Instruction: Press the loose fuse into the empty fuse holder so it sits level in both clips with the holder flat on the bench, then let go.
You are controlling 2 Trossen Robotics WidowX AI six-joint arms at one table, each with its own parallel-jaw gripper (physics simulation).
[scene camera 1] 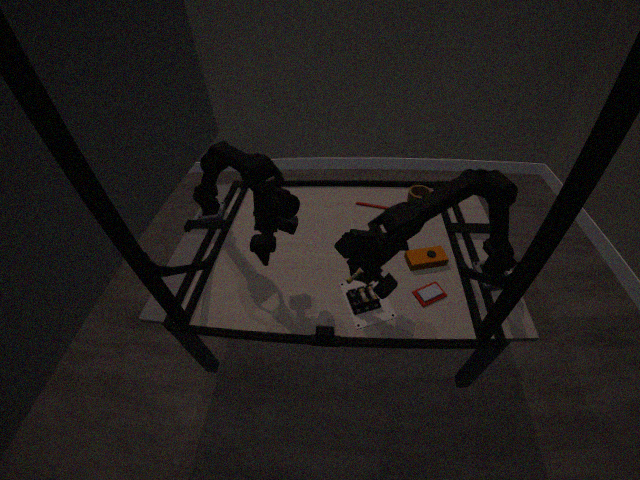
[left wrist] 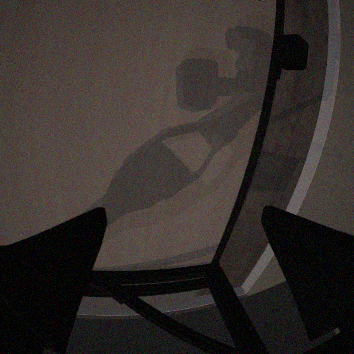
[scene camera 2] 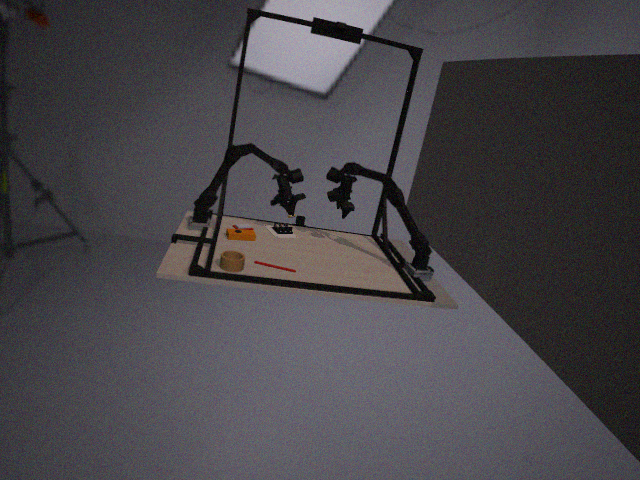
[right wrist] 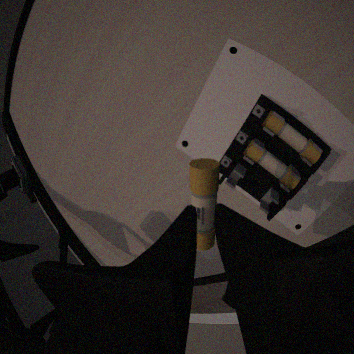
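Pixels of known places: left gripper, fingertip midpoint: [scene camera 1: 267,255] [left wrist: 186,215] [scene camera 2: 340,213]; right gripper, fingertip midpoint: [scene camera 1: 353,277] [scene camera 2: 291,216] [right wrist: 203,211]; left arm's base, link origin: [scene camera 1: 211,210] [scene camera 2: 419,267] [right wrist: 16,175]; right arm's base, link origin: [scene camera 1: 492,271] [scene camera 2: 199,220].
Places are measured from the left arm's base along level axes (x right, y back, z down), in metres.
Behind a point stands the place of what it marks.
Observation:
The loose fuse [scene camera 1: 354,275] @[y -0.520, x 0.440, z -0.053 m] [scene camera 2: 291,215] @[y -0.522, x 0.433, z -0.053 m] [right wrist: 204,185] @[y -0.534, x 0.430, z -0.055 m], white with yellow end caps, is between the fingertips of my right gripper [right wrist: 203,211] @[y -0.517, x 0.441, z -0.048 m], which is shut on it. It is held above the bench, beside the holder's empty clip pair in the right wrist view. The black fuse holder [scene camera 1: 364,303] @[y -0.543, x 0.492, z 0.015 m] [scene camera 2: 283,229] @[y -0.551, x 0.432, z 0.025 m] [right wrist: 254,185] @[y -0.516, x 0.471, z 0.036 m] lies on a white plate [scene camera 1: 385,316] @[y -0.601, x 0.524, z 0.046 m] [right wrist: 215,110] @[y -0.538, x 0.396, z 0.046 m]. Two fuses [right wrist: 292,137] @[y -0.573, x 0.456, z 0.016 m] [right wrist: 271,164] @[y -0.547, x 0.461, z 0.016 m] sit in its other clips. My left gripper [scene camera 1: 264,255] @[y -0.283, x 0.383, z -0.104 m] [scene camera 2: 345,212] @[y -0.283, x 0.383, z -0.104 m] [left wrist: 186,215] @[y -0.283, x 0.383, z -0.104 m] is open and empty, high above the bench, away from the holder.
An orange box [scene camera 1: 426,257] @[y -0.775, x 0.341, z 0.018 m] [scene camera 2: 241,234] @[y -0.784, x 0.299, z 0.019 m] and a red-edged flat item [scene camera 1: 429,293] @[y -0.748, x 0.470, z 0.034 m] lie right of the holder in scene camera 1. A tan ring-shaped container [scene camera 2: 232,261] @[y -0.865, x -0.041, z 0.002 m] and a red stick [scene camera 1: 372,205] @[y -0.658, x 0.018, z 0.042 m] [scene camera 2: 275,266] @[y -0.675, x 0.020, z 0.042 m] lie farther off. A black frame bar [scene camera 1: 258,337] @[y -0.234, x 0.553, z 0.049 m] edges the bench.

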